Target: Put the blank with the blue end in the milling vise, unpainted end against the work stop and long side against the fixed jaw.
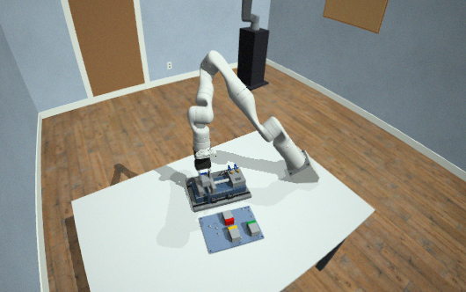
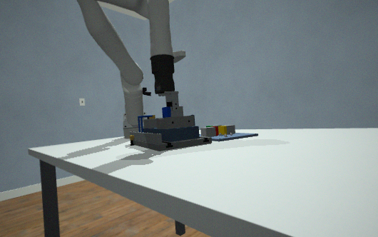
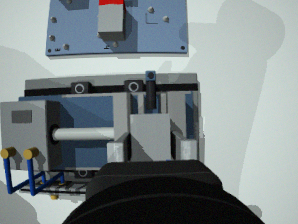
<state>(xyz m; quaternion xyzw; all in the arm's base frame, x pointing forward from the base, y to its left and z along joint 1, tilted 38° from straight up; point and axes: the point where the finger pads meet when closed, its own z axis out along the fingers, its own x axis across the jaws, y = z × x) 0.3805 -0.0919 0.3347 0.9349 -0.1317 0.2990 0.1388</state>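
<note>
My gripper is now 2 cm above the blue-ended blank. From my hand the other things lie so: red-ended blank: 2 cm ahead, 20 cm to the left, 11 cm below; blue plate: 4 cm ahead, 24 cm to the left, 13 cm below; milling vise: 6 cm behind, 3 cm to the left, 9 cm below.
</note>
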